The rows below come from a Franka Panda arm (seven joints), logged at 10 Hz.
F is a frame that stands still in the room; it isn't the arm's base.
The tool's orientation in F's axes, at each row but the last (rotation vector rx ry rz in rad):
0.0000, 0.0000, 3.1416
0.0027, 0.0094, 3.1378
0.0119, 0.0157, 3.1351
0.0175, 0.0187, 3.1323
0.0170, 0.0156, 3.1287
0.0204, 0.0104, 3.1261
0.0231, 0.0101, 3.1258
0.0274, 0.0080, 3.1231
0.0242, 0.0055, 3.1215
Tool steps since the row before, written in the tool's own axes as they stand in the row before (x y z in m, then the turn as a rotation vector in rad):
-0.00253, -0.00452, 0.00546, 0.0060, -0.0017, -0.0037
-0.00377, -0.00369, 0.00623, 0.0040, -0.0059, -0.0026
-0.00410, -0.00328, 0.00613, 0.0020, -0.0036, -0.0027
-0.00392, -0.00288, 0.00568, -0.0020, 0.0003, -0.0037
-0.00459, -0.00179, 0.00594, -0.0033, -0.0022, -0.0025
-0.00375, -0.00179, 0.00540, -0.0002, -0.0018, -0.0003
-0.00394, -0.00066, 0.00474, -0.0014, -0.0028, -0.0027
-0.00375, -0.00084, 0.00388, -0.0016, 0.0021, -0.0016
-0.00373, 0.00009, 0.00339, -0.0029, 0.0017, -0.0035
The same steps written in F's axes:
0.00253, 0.00452, 0.00546, -0.0060, 0.0017, -0.0037
0.00379, 0.00371, 0.00620, -0.0040, 0.0059, -0.0026
0.00417, 0.00331, 0.00607, -0.0020, 0.0036, -0.0027
0.00401, 0.00291, 0.00560, 0.0020, -0.0004, -0.0037
0.00468, 0.00179, 0.00587, 0.0033, 0.0021, -0.0026
0.00385, 0.00177, 0.00534, 0.0002, 0.0018, -0.0003
0.00402, 0.00063, 0.00468, 0.0014, 0.0028, -0.0027
0.00383, 0.00079, 0.00381, 0.0015, -0.0021, -0.0016
0.00378, -0.00015, 0.00333, 0.0028, -0.0018, -0.0035

